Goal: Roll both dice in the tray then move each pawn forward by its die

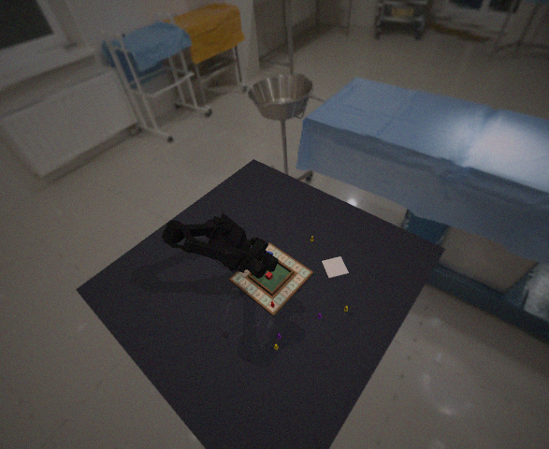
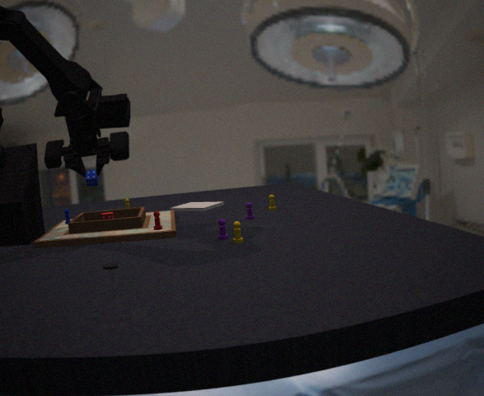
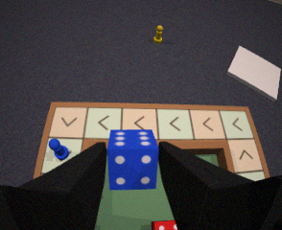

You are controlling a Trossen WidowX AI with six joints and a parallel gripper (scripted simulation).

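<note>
The red pawn is 16 cm ahead of my gripper tip, 13 cm to the right of it and 9 cm below it. Also, from my gripper tip: green tray (11 cm below, 4 cm ahead, 3 cm to the right); white card (22 cm to the left, 22 cm ahead, 12 cm below); blue pawn (9 cm below, 8 cm behind, 3 cm to the left).
</note>
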